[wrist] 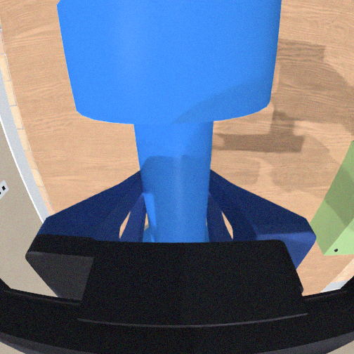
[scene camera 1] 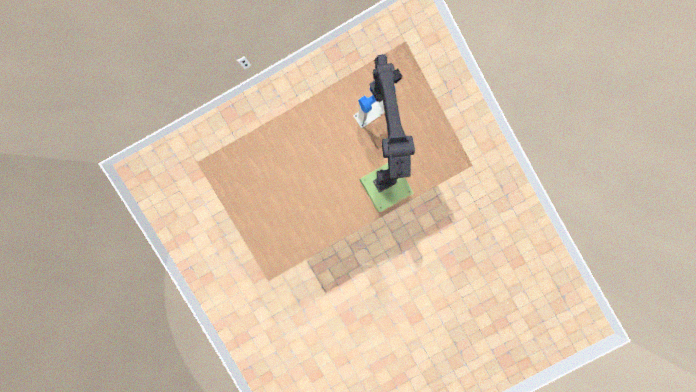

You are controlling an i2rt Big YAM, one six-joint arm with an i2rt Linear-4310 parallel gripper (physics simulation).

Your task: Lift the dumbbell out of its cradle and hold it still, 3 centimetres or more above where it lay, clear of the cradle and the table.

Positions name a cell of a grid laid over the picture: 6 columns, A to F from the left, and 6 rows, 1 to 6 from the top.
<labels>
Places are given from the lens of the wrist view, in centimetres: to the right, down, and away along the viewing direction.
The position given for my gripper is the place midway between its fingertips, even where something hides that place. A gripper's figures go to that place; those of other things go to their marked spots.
my gripper (wrist: C4): 0, 0, 13
blue dumbbell (wrist: C2): 0, -2, 5
</labels>
